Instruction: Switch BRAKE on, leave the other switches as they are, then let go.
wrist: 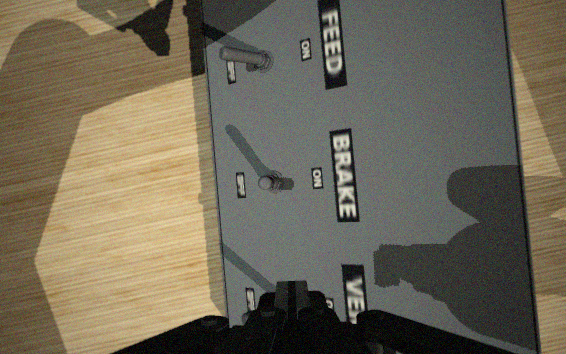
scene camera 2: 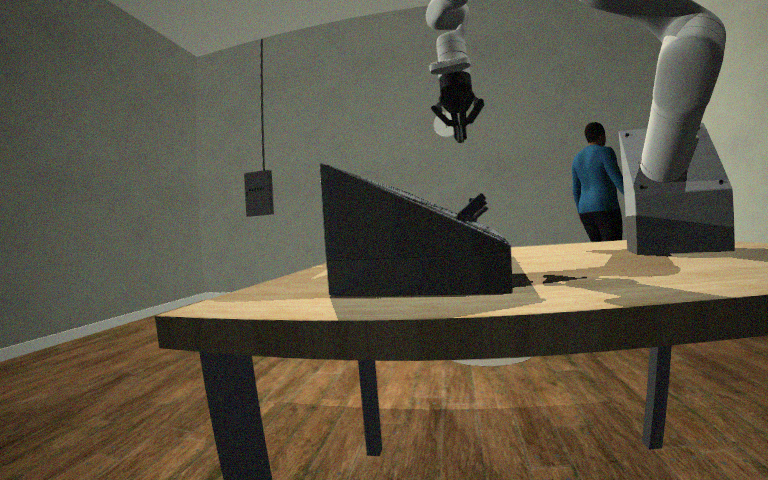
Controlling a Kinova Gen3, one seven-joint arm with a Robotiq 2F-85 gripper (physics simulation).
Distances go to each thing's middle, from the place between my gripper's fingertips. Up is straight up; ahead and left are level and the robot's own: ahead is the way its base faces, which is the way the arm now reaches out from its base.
The dark sloped switch console (scene camera 2: 379, 240) is 60 mm ahead of my hand, 120 mm to the left of it and 200 mm below it.
